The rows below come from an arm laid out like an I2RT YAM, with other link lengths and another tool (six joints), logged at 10 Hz.
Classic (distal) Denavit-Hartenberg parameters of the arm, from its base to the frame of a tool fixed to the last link. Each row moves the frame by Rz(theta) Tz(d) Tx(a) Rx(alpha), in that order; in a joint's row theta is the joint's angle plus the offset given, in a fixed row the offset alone. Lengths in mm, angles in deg.
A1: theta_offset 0  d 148.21  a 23.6  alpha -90
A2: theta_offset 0  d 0  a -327.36  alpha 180
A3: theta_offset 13.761  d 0  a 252.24  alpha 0
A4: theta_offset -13.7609  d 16.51  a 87.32  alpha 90
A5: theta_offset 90  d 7.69  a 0  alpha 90
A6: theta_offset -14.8  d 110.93  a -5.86  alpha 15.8
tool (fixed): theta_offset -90  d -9.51  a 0  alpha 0
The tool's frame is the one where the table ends.
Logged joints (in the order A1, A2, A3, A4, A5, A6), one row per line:
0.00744 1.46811 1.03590 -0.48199 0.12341 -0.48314
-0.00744 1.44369 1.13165 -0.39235 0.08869 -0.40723
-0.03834 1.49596 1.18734 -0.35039 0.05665 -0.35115
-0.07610 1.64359 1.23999 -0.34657 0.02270 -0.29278
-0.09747 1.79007 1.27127 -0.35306 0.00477 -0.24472
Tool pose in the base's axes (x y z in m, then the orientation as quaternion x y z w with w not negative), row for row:
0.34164 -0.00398 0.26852 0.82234 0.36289 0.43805 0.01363
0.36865 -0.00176 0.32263 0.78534 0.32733 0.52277 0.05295
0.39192 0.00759 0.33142 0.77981 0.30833 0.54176 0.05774
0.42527 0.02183 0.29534 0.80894 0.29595 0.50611 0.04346
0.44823 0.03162 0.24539 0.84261 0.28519 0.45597 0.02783
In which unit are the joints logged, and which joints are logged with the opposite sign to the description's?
The joints are logged in radians. Opposite sign: A1, A5.
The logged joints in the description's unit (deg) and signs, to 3 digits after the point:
-0.426 84.117 59.353 -27.616 -7.071 -27.682
0.426 82.717 64.839 -22.480 -5.082 -23.333
2.197 85.712 68.030 -20.076 -3.246 -20.119
4.360 94.171 71.046 -19.857 -1.301 -16.775
5.585 102.563 72.838 -20.229 -0.273 -14.021

